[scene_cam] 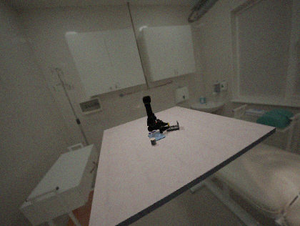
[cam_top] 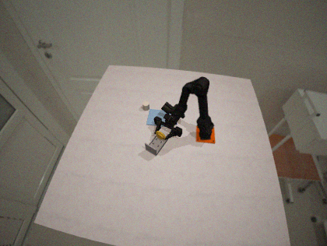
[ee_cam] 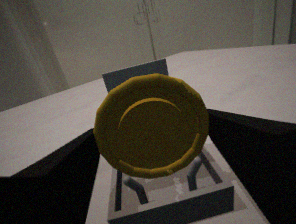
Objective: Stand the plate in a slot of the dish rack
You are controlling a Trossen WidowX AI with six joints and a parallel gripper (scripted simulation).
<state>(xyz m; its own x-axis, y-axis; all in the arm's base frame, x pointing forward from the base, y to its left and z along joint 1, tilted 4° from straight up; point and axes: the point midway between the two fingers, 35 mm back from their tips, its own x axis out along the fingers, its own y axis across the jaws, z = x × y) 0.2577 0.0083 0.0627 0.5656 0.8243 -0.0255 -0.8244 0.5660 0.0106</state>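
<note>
My gripper tip is now 10 mm to the left of the yellow plate. Also, from my gripper tip: grey dish rack 10 mm ahead, 20 mm to the left, 30 mm below; blue spoon 110 mm behind, 170 mm to the right, 50 mm below; blue mat 170 mm to the right, 50 mm below.
</note>
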